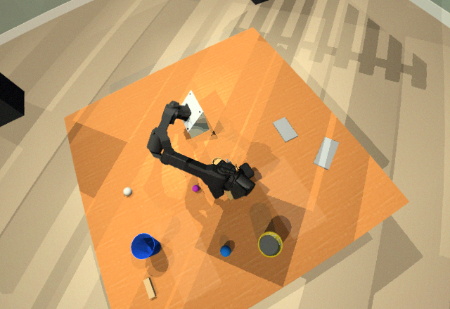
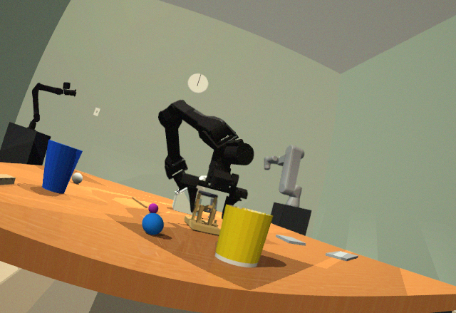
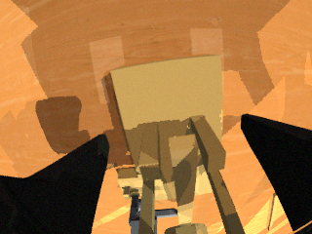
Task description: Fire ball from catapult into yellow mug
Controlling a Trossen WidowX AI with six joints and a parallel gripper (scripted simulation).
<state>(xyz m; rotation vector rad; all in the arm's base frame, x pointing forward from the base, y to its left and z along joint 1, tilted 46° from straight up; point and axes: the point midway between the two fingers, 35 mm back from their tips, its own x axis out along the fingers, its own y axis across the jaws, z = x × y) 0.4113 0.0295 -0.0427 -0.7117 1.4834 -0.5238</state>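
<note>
The magenta ball lies 150 mm to the right of my gripper tip, 70 mm behind it and 30 mm below it. Round my gripper tip: blue ball: 220 mm ahead, 140 mm to the right, 20 mm below; wooden catapult: 70 mm behind, 10 mm to the left, 10 mm above; yellow mug: 280 mm ahead, 30 mm to the left, 10 mm below.
</note>
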